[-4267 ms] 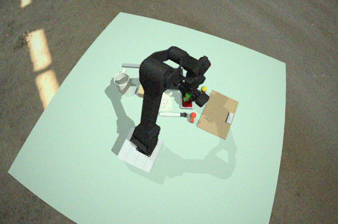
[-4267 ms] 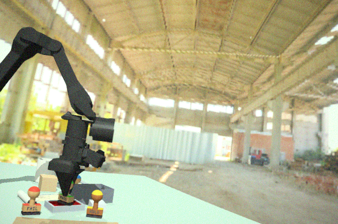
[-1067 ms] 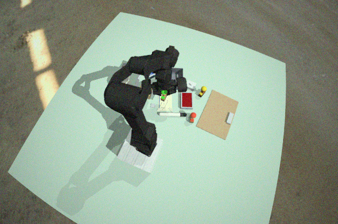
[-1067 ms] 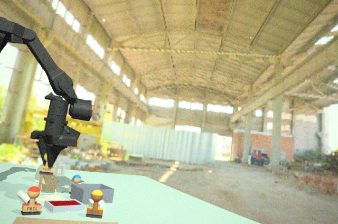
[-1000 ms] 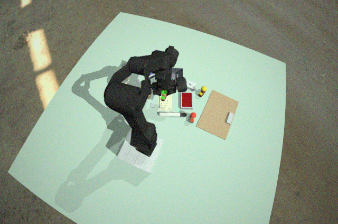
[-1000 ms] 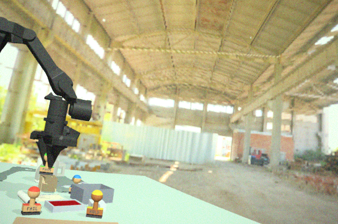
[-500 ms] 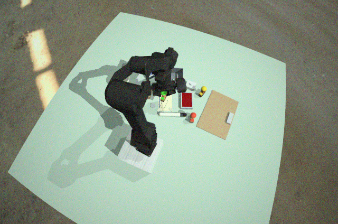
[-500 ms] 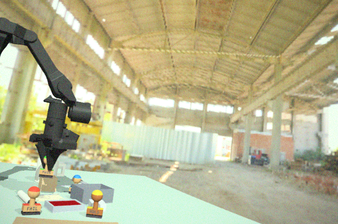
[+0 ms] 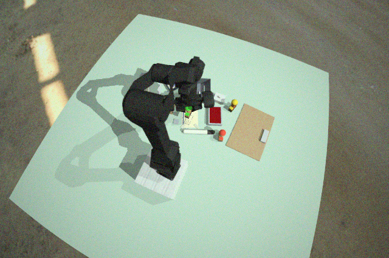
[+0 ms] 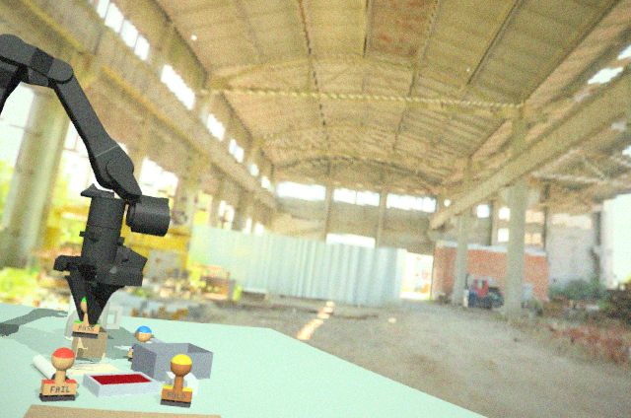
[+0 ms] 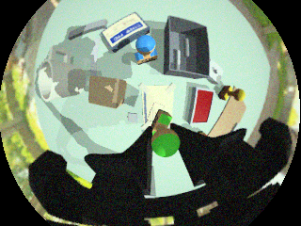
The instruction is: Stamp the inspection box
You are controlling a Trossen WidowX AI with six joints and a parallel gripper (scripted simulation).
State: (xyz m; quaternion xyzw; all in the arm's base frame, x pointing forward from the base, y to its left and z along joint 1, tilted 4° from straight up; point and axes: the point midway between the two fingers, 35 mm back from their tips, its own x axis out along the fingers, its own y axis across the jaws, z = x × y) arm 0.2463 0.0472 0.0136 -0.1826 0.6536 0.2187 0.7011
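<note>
My gripper tip is now 10 cm short of the blue-knob stamp, 7 cm to the right of it and 5 cm above it. From my gripper tip the other things lie so: PASS stamp right at my gripper tip; then cardboard box 11 cm to the left, 5 cm below; then marker 3 cm behind, 8 cm to the right, 6 cm below.
</note>
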